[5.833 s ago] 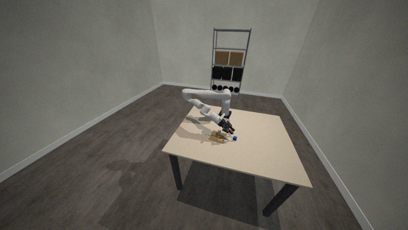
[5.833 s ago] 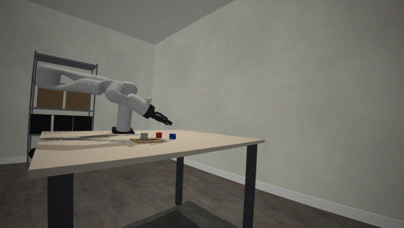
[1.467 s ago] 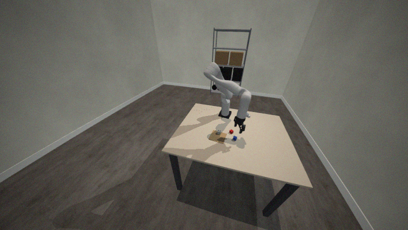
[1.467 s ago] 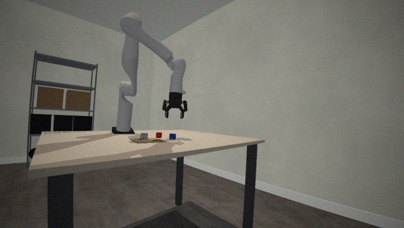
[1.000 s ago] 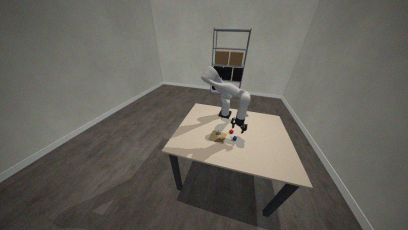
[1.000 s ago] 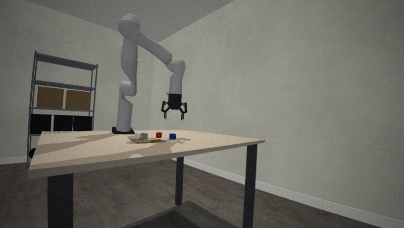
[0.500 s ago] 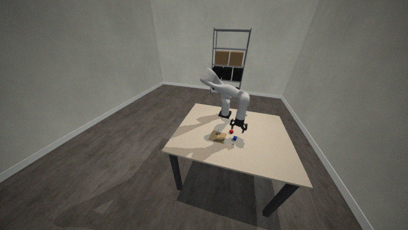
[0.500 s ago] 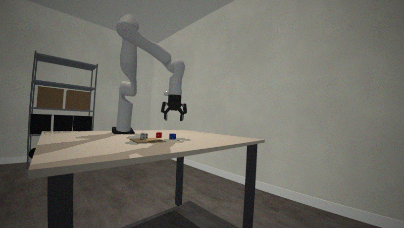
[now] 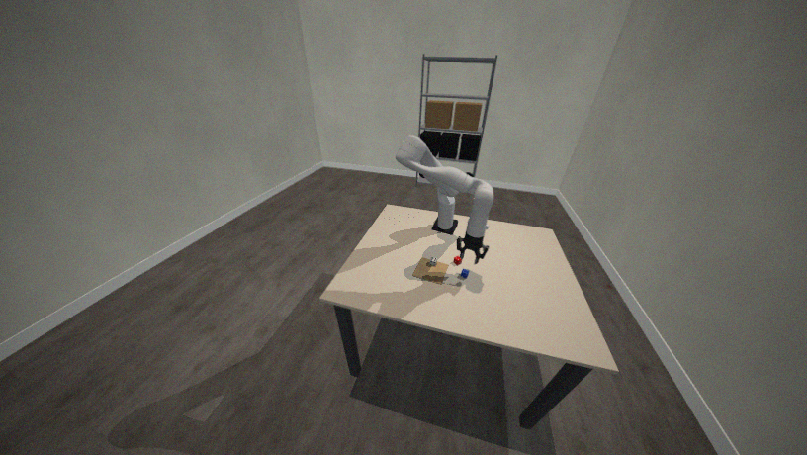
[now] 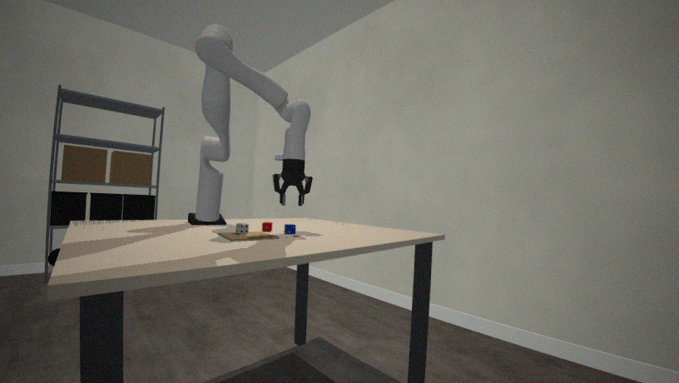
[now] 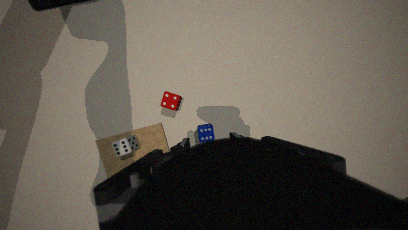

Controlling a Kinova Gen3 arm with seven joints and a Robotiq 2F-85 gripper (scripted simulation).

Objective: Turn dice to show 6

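Now: the blue die 9 cm below my hand. From my hand the other things lie so: tan mat (2 cm ahead, 16 cm to the right, 11 cm below); white die (3 cm behind, 16 cm to the right, 9 cm below); red die (8 cm behind, 5 cm to the right, 9 cm below).
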